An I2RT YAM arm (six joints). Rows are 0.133 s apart.
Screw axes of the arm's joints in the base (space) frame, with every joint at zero. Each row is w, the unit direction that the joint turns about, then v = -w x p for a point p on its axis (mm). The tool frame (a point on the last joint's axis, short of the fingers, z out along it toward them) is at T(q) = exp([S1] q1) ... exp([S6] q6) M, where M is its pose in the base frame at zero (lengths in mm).
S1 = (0, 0, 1, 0.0, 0.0, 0.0)
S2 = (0, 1, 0, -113.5, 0.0, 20.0)
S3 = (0, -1, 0, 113.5, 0.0, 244.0)
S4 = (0, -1, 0, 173.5, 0.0, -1.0)
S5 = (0, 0, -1, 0.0, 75.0, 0.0)
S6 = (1, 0, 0, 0.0, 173.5, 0.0)
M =
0 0 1 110.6
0 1 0 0.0
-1 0 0 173.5
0 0 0 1
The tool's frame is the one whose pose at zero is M.
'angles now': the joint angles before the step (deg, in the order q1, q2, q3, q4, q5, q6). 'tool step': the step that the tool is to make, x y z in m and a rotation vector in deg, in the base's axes. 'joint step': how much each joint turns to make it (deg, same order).
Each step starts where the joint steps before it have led.
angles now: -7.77 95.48 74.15 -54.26 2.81 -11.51
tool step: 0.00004 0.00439 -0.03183 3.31 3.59 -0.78
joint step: 0.50 2.73 -3.89 2.58 -2.47 1.86
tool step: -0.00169 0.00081 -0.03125 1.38 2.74 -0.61
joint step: 0.00 2.78 -3.96 3.85 -0.91 0.76
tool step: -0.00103 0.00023 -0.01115 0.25 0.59 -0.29
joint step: 0.00 0.94 -1.55 1.87 -0.14 0.31
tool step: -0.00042 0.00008 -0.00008 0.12 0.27 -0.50
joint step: 0.00 0.02 0.02 -0.28 -0.03 0.51
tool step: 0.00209 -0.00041 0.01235 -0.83 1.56 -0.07
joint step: 0.09 -0.04 3.04 -4.53 1.03 0.05
